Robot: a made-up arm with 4 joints.
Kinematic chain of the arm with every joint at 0, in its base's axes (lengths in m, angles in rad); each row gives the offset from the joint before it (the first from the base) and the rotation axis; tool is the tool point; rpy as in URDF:
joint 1: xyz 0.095 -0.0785 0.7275 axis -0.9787 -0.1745 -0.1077
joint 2: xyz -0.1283 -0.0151 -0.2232 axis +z
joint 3: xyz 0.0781 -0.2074 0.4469 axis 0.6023 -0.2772 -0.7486
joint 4: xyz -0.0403 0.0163 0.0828 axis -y
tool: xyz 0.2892 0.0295 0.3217 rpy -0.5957 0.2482 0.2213
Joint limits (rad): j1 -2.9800..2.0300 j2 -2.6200..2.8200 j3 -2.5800..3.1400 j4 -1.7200..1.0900
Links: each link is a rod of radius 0.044 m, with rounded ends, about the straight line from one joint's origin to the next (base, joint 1, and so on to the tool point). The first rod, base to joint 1, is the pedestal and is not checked.
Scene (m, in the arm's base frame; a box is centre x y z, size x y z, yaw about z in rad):
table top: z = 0
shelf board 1: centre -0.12 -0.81 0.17 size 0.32 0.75 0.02 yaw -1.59
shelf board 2: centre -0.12 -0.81 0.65 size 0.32 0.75 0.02 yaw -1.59
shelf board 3: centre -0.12 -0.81 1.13 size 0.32 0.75 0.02 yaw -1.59
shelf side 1: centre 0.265 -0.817 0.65 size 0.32 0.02 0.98 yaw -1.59
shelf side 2: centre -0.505 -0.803 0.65 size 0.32 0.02 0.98 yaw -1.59
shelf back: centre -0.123 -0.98 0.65 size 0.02 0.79 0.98 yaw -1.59
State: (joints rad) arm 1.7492 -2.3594 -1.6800 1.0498
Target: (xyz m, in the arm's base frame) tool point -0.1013 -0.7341 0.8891
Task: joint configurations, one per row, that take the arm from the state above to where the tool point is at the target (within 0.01 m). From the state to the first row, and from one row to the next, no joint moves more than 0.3 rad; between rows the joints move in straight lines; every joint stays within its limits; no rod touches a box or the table.
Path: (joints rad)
1: 1.5193 -2.2370 -1.6746 0.8611
2: 1.2895 -2.1146 -1.6692 0.6723
3: 1.0596 -1.9922 -1.6638 0.4836
4: 0.8297 -1.8698 -1.6584 0.2948
5: 0.5384 -1.9351 -1.4579 0.2515
6: 0.2471 -2.0005 -1.2575 0.2082
7: -0.0442 -2.0659 -1.0570 0.1649
8: -0.3355 -2.1312 -0.8566 0.1216
9: -0.6268 -2.1966 -0.6561 0.0783
10: -0.9181 -2.2620 -0.4557 0.0350

